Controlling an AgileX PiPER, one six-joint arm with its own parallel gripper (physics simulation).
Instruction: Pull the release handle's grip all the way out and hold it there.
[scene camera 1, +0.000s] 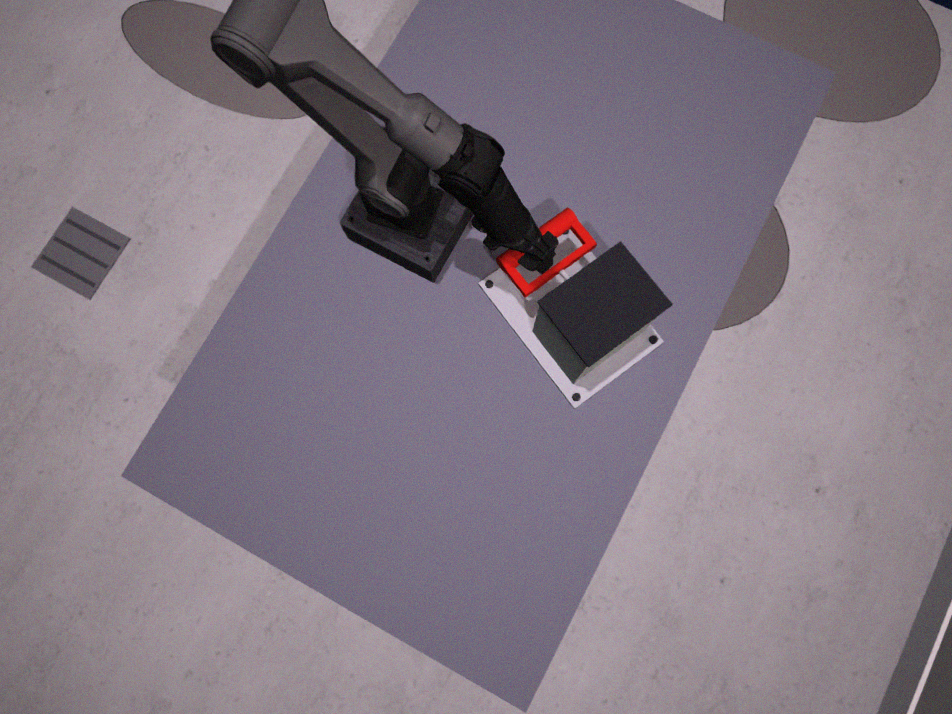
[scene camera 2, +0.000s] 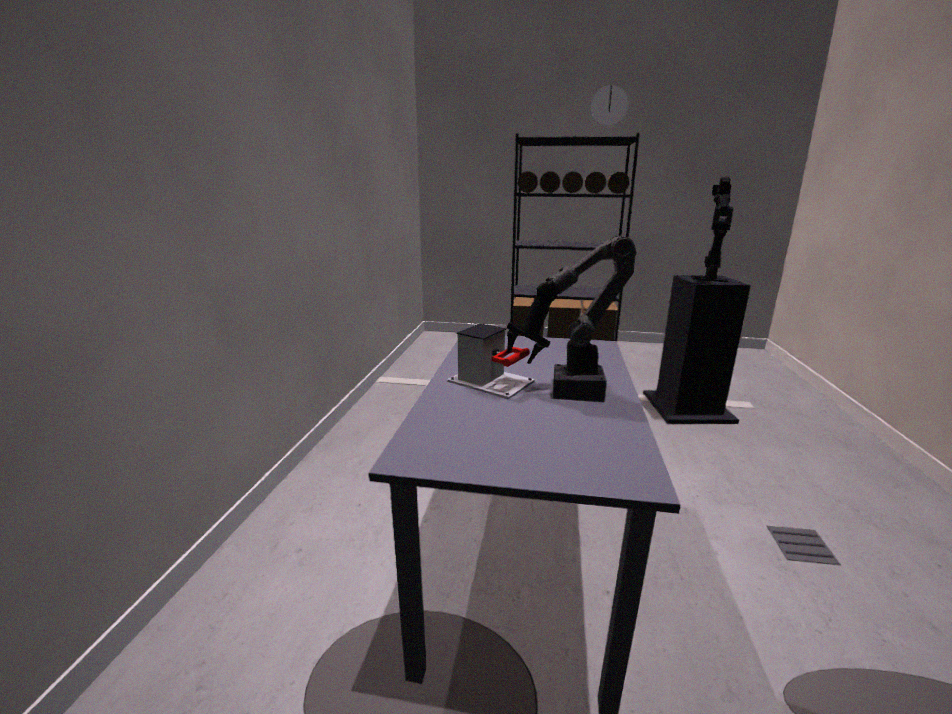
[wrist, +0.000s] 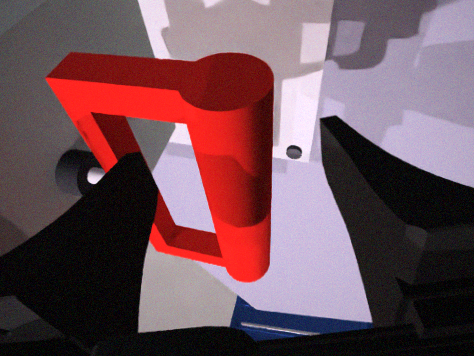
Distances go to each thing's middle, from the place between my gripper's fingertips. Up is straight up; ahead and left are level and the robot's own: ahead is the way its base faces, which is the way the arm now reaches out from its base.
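White base plate (scene camera 1: 520, 313): from my hand, 90 mm ahead, 40 mm to the right, 90 mm below.
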